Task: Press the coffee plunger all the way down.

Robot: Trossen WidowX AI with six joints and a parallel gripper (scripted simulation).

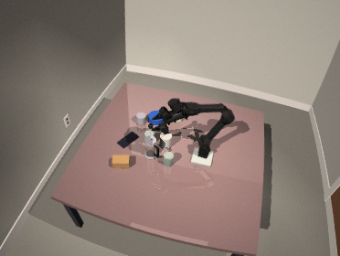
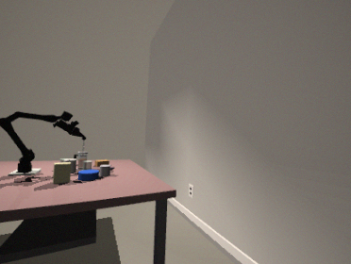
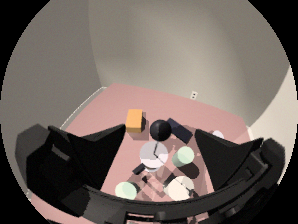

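The coffee press lies 15 cm below my gripper tip, 1 cm to the left of it and 1 cm behind it. The rest, counted from my gripper tip: dark phone (27 cm below, 21 cm ahead, 5 cm to the right); then white cup (23 cm below, 12 cm to the right, 5 cm behind); then orange box (25 cm below, 16 cm to the left, 15 cm ahead).
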